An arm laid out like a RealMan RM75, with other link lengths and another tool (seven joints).
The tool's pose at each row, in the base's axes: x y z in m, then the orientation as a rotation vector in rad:
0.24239 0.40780 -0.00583 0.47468 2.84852 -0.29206
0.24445 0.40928 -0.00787 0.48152 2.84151 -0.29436
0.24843 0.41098 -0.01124 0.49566 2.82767 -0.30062
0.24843 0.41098 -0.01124 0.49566 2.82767 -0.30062
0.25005 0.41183 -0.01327 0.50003 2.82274 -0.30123
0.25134 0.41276 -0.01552 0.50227 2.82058 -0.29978
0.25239 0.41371 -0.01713 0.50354 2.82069 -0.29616
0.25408 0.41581 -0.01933 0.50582 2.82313 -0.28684
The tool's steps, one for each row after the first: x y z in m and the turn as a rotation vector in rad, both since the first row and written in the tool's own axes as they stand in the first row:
-0.00092 0.00239 0.00201 0.00175 -0.00533 0.00567
-0.00319 0.00585 0.00561 0.00647 -0.01568 0.01716
-0.00319 0.00585 0.00561 0.00647 -0.01568 0.01716
-0.00389 0.00750 0.00767 0.00699 -0.01947 0.02098
-0.00421 0.00916 0.00985 0.00607 -0.02102 0.02302
-0.00447 0.01065 0.01137 0.00373 -0.02056 0.02416
-0.00482 0.01351 0.01331 -0.00222 -0.01750 0.02600

